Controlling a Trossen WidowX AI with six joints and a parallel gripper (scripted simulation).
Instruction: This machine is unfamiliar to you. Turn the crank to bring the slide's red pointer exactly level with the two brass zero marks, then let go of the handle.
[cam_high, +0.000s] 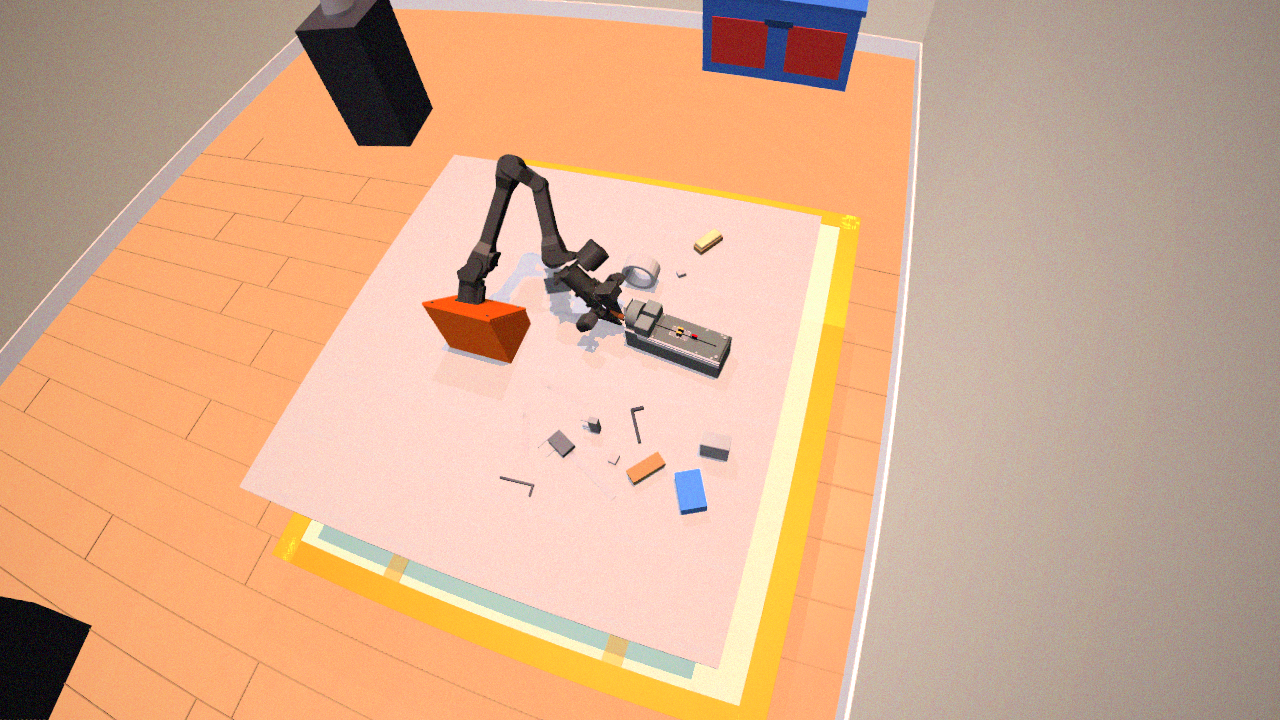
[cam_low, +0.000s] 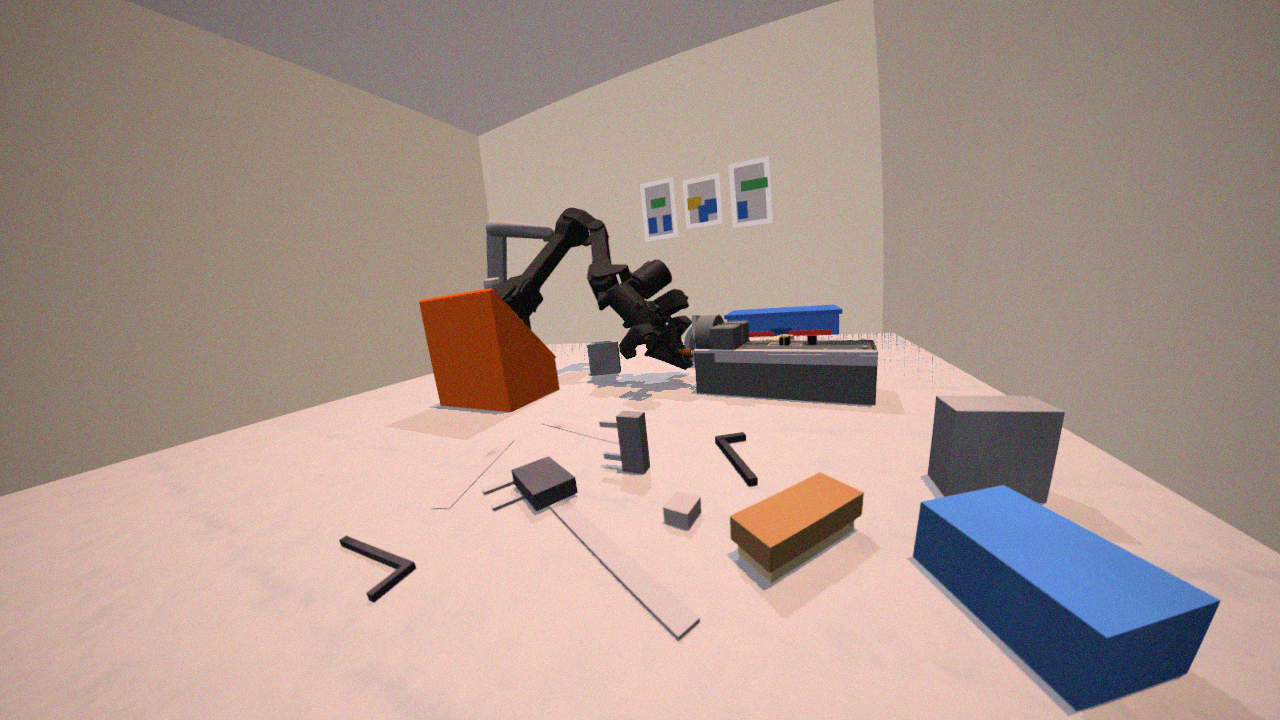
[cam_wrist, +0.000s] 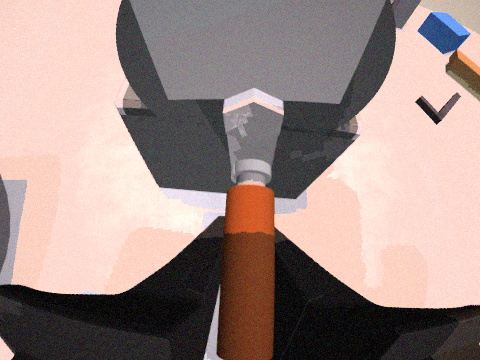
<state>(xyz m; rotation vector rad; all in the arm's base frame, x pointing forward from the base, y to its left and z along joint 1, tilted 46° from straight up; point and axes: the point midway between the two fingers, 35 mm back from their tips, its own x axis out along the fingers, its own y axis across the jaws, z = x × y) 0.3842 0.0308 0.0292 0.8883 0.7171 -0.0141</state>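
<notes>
Now: gripper tip 2 cm past the crank handle, 1 cm to the right of it and 3 cm below it. Round my gripper tip: red pointer: 20 cm ahead, 5 cm to the right, 5 cm above; blue block: 24 cm ahead, 43 cm to the right, 1 cm below.
</notes>
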